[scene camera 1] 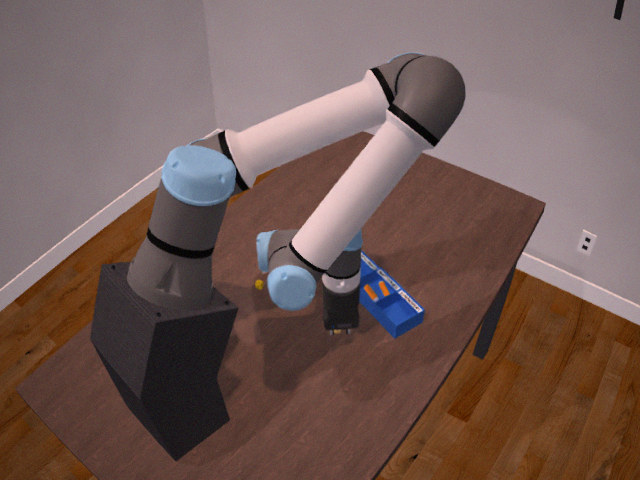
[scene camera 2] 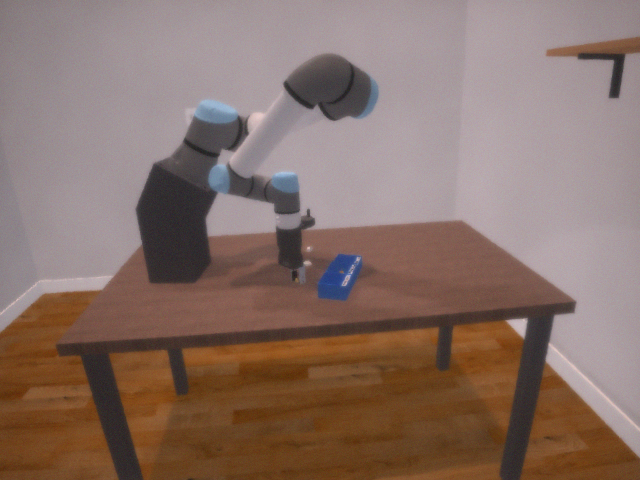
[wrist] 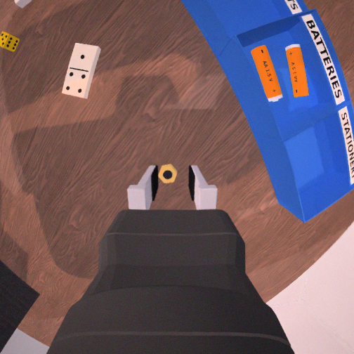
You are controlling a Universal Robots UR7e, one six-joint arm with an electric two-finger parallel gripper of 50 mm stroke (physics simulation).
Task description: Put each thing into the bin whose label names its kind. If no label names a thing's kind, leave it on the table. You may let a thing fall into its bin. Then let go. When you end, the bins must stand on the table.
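Frame: origin at the arm's base, x back, y left, z down, level; millimetres.
Seen in the pictures: gripper, fingertip midpoint: (scene camera 1: 339,331) (scene camera 2: 298,281); arm's base, link origin: (scene camera 1: 168,285) (scene camera 2: 191,171).
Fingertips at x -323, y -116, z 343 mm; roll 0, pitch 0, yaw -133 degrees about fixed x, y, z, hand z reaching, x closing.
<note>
Pixels of each thing's top centre, then the offset from my fingertips to it. Level surfaces: height alone.
- white domino, top centre: (scene camera 2: 303,263) dx -17, dy +136, dz -5 mm
- yellow die, top centre: (scene camera 1: 259,282) dx +10, dy +240, dz -14 mm
- white piece, top centre: (scene camera 2: 309,247) dx -39, dy +273, dz -9 mm
- blue bin block, top centre: (scene camera 1: 377,284) (scene camera 2: 341,267) dx -137, dy -6, dz -44 mm
- wooden table, surface height: dz +2 mm
My gripper (scene camera 1: 340,331) (scene camera 2: 298,277) (wrist: 173,175) points down, fingers partly spread, open. A brass-coloured hex nut (wrist: 167,173) lies between the fingers, nearer the left one, not gripped. A white domino (wrist: 81,71) (scene camera 2: 307,263), a yellow die (wrist: 9,41) (scene camera 1: 259,284) and a white piece (wrist: 22,2) (scene camera 2: 309,248), cut off in the wrist view, lie on the table. Two orange batteries (wrist: 266,73) (wrist: 298,71) lie in the middle compartment, labelled BATTERIES, of the blue bin block (scene camera 1: 397,329) (scene camera 2: 332,292) (wrist: 291,201). The STATIONERY compartment is empty. The third label shows its last letters, "TS".
The bin block stands on the wooden table (scene camera 1: 465,206) (scene camera 2: 439,289), right of the gripper in the wrist view. The dark robot pedestal (scene camera 1: 180,382) (scene camera 2: 173,237) stands on the left in both scene views. In scene camera 1 the arm hides part of the bin block.
</note>
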